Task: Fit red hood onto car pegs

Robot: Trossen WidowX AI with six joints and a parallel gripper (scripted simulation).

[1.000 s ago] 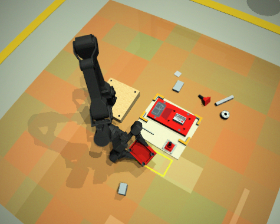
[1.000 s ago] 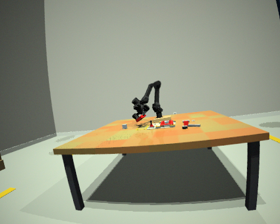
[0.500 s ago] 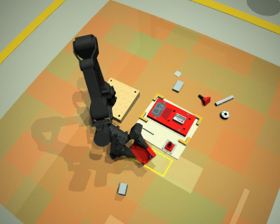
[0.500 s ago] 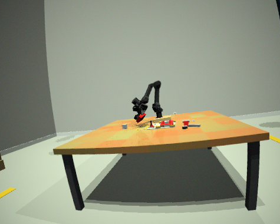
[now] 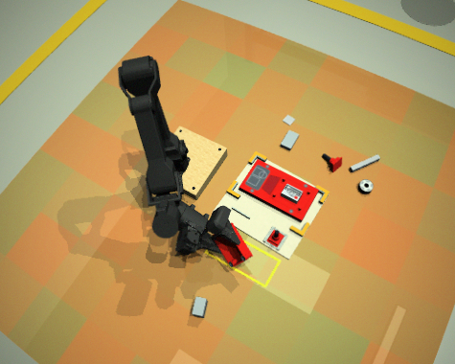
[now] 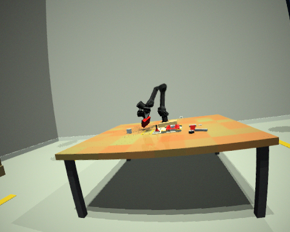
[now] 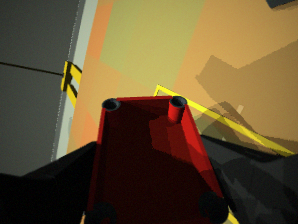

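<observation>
The red hood is 1 cm to the left of my gripper tip. The rest, counted from my gripper tip: grey engine block 23 cm to the left, 9 cm ahead, 6 cm below; silver wheel 33 cm to the left, 28 cm ahead, 8 cm below.
</observation>
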